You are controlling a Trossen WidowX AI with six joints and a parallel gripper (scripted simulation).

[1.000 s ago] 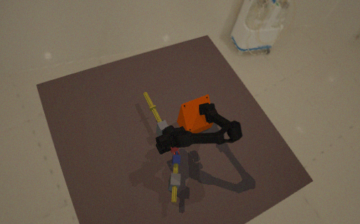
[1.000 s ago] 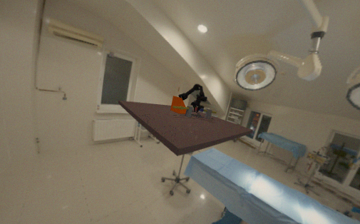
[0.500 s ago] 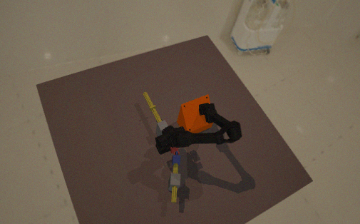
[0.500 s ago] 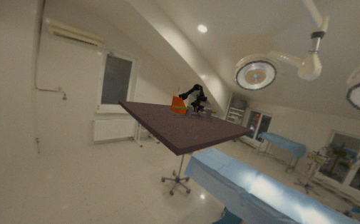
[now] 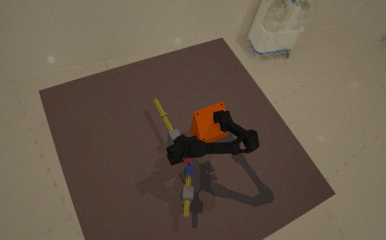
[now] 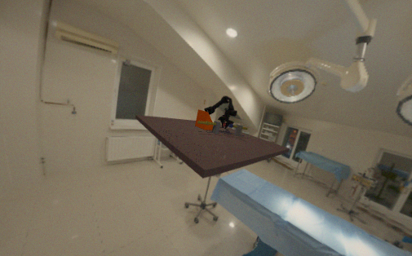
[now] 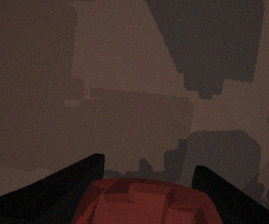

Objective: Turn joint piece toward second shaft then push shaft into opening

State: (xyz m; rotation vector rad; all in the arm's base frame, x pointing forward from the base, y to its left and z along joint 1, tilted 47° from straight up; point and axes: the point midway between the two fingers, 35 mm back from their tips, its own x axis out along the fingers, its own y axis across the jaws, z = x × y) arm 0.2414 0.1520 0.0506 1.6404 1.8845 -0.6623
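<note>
My gripper tip is 2 cm to the right of the red square joint piece and 4 cm below it.
</note>
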